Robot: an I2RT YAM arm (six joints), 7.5 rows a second.
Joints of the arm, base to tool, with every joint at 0 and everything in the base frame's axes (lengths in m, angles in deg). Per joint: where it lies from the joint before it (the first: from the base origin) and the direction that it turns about. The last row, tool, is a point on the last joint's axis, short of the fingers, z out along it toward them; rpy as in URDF.
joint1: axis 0 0 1 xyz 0 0 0.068
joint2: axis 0 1 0 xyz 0.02 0.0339 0.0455
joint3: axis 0 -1 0 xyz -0.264 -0.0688 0
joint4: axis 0 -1 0 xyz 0.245 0.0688 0.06
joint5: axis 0 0 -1 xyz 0.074 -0.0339 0.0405
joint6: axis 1 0 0 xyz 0.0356 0 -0.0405
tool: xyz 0 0 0 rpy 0 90 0
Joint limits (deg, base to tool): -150..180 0..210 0..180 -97..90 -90..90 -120..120
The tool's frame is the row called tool.
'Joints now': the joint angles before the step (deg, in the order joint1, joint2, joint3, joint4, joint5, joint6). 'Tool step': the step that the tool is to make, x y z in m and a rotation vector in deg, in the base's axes. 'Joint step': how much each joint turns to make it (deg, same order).
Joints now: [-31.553, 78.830, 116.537, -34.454, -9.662, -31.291]
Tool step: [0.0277, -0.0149, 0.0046, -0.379, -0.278, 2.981]
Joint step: [-0.006, 6.847, 6.681, 0.602, -2.992, 0.004]
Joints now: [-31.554, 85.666, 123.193, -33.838, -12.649, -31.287]
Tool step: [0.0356, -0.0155, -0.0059, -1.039, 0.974, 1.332]
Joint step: [0.968, 7.024, 5.171, 1.242, -0.445, -1.404]
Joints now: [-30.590, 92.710, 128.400, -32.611, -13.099, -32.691]
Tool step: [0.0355, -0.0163, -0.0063, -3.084, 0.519, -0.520]
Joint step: [0.787, 7.734, 6.677, 1.494, 1.137, -3.070]
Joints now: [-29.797, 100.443, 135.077, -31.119, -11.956, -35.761]
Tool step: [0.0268, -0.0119, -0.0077, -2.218, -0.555, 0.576]
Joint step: [0.435, 5.539, 4.126, 2.640, -0.260, -1.678]
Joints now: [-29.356, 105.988, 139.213, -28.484, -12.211, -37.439]
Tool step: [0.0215, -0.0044, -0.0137, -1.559, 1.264, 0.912]
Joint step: [0.966, 2.842, 0.146, 1.913, -0.096, -2.020]
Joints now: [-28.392, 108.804, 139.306, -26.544, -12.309, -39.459]
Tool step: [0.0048, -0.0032, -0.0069, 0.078, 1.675, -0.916]
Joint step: [0.000, 0.647, -0.221, -0.806, 0.875, -0.794]
